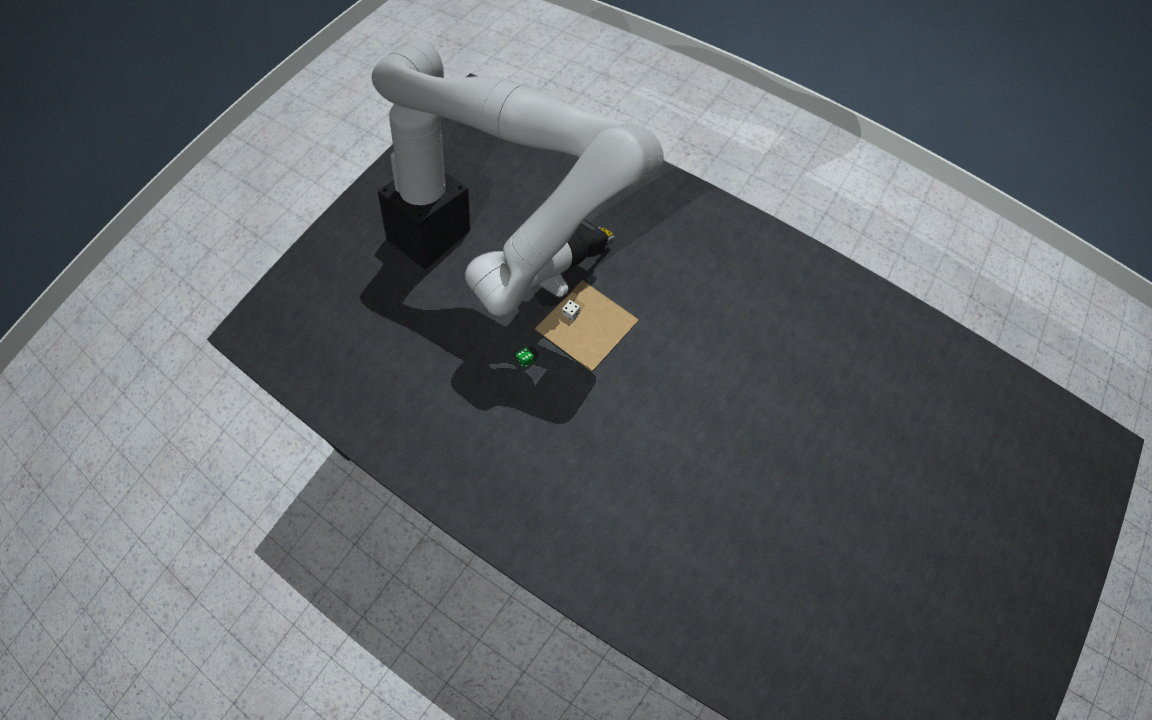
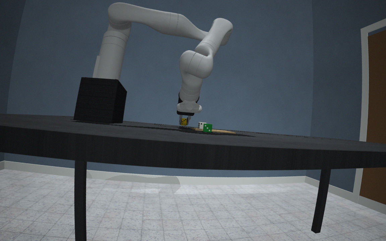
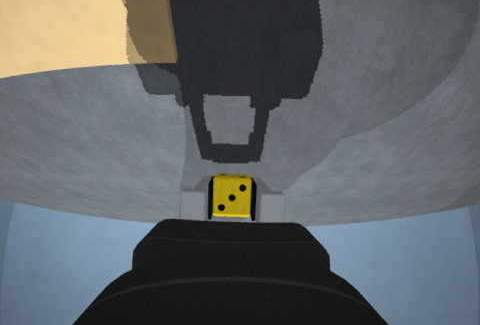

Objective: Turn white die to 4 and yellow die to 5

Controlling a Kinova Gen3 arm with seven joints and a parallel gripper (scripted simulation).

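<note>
Right now my hand is 170 mm to the left of the white die, 20 mm short of it and 10 mm above it. Round my hand: green die 290 mm to the right, 20 mm below; then yellow die 10 mm to the left; then tan mat 170 mm to the right, 60 mm ahead, 30 mm below.
</note>
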